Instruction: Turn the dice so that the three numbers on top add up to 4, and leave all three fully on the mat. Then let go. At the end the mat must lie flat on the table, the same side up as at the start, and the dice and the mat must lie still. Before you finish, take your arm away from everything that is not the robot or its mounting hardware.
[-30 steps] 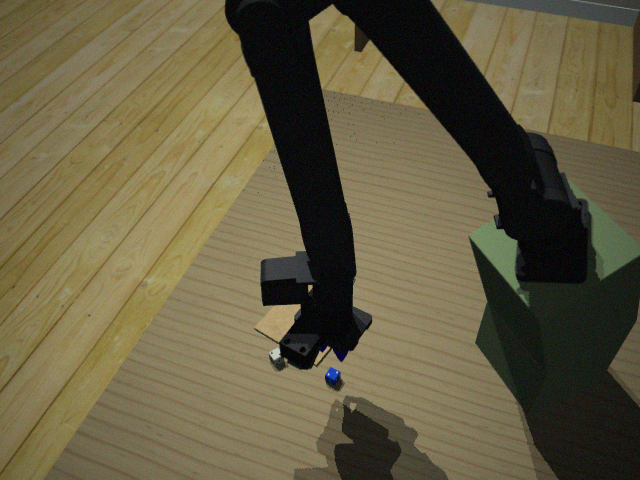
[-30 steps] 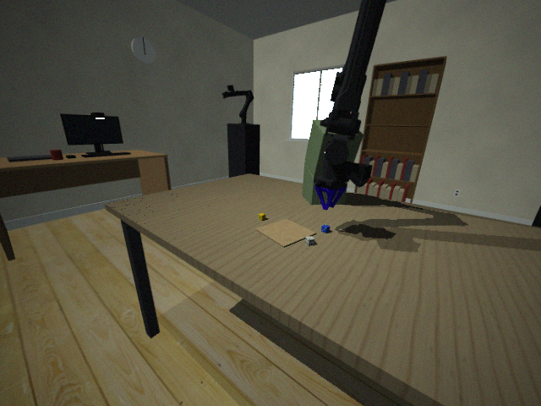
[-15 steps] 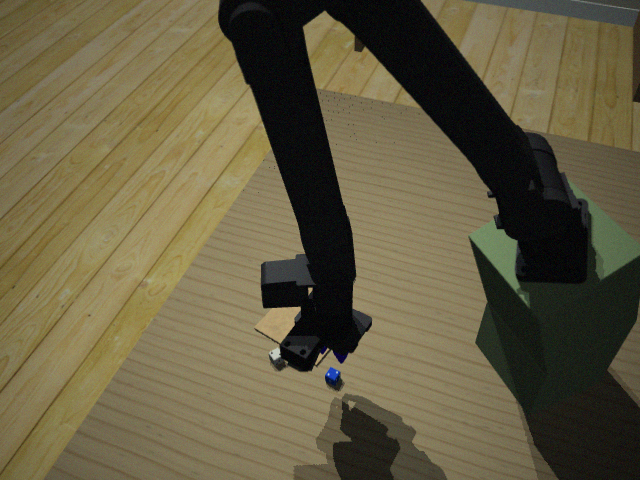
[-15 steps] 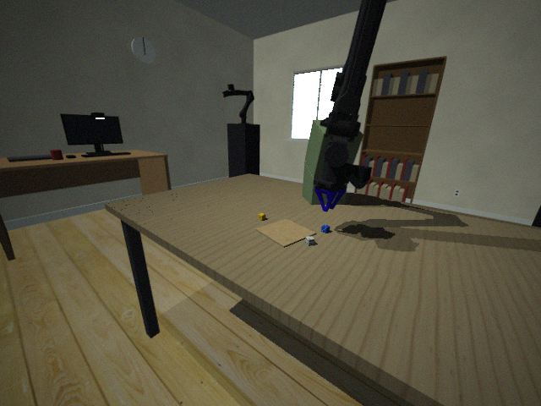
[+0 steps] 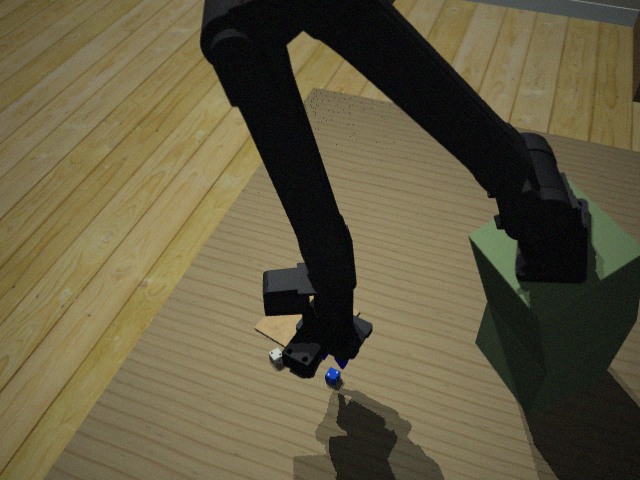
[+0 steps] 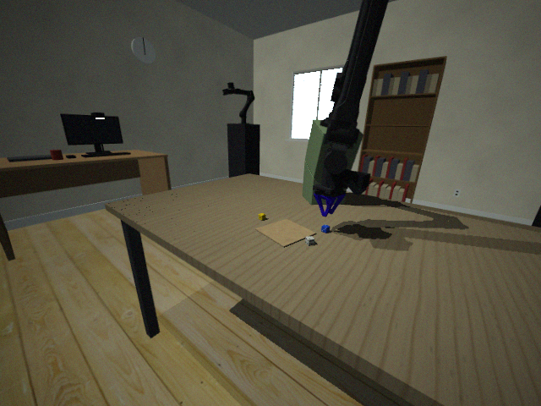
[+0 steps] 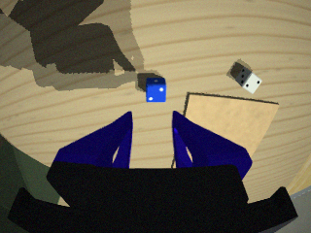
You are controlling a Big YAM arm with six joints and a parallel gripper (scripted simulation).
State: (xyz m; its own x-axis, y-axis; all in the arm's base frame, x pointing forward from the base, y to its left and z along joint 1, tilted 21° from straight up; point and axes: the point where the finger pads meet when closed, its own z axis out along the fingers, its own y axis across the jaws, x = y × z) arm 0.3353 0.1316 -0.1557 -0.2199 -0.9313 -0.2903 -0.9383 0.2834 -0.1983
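Right now my hand is 60 mm above the blue die. From my hand the other things lie so: tan mat (100 mm to the right, 90 mm ahead, 60 mm below); then yellow die (220 mm to the right, 60 mm below, 50 mm ahead); then white die (110 mm ahead, 60 mm below, 10 mm to the right).
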